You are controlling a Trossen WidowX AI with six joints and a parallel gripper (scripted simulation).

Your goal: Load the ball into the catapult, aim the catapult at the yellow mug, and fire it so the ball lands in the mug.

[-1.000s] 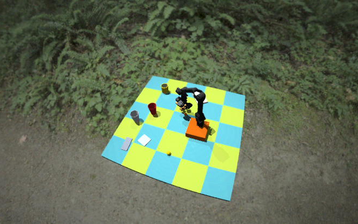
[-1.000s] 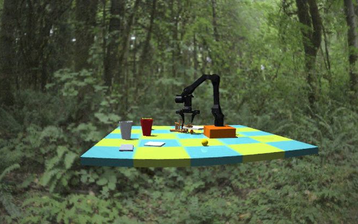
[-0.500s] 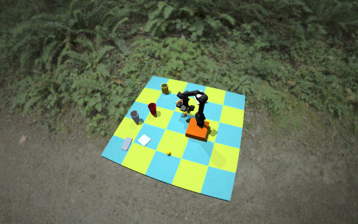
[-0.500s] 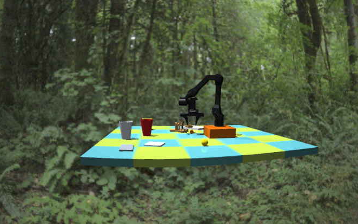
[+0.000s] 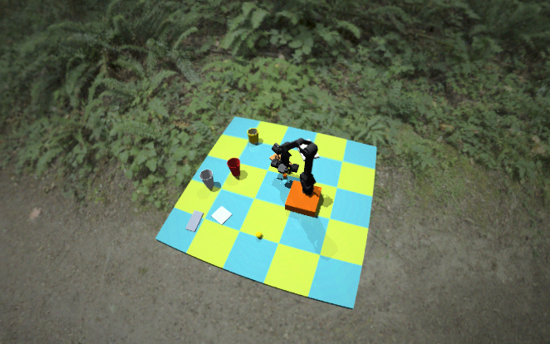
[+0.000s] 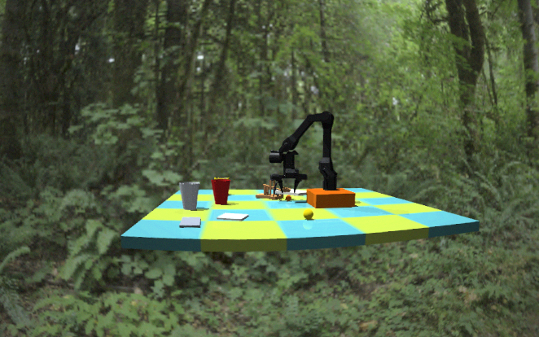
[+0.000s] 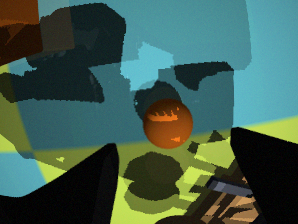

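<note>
Now: the orange ball 30 mm below my gripper tip. Also, from my gripper tip: wooden catapult 90 mm to the right, 60 mm ahead, 10 mm above; yellow mug 380 mm ahead, 250 mm to the right, 10 mm below; red mug 340 mm ahead, 110 mm to the left, 10 mm below.
</note>
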